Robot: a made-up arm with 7 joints. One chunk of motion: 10 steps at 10 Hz.
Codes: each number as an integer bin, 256 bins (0 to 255) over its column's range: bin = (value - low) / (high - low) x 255, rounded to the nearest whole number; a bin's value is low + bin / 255 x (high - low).
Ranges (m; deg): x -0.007..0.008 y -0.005..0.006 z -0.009..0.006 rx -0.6..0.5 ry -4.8..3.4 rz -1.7..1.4
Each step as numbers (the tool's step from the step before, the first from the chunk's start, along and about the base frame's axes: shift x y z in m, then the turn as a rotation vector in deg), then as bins.
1 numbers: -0.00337 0.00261 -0.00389 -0.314 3.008 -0.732
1 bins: 62 176 87 66 243 80
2 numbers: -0.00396 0.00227 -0.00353 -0.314 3.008 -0.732
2 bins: 52 169 93 66 243 80
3 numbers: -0.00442 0.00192 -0.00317 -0.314 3.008 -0.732
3 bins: 44 160 99 66 243 80
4 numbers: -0.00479 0.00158 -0.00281 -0.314 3.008 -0.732
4 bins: 38 153 105 66 243 80
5 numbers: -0.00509 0.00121 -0.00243 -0.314 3.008 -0.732
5 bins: 32 144 112 66 243 80
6 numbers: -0.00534 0.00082 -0.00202 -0.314 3.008 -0.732
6 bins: 28 135 119 66 243 80
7 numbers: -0.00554 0.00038 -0.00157 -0.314 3.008 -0.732
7 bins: 25 125 126 66 243 80
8 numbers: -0.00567 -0.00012 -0.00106 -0.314 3.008 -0.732
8 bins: 23 113 135 66 243 80
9 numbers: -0.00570 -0.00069 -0.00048 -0.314 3.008 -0.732
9 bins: 22 100 145 66 243 80
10 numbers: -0.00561 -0.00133 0.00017 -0.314 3.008 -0.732
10 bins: 24 85 156 66 243 80
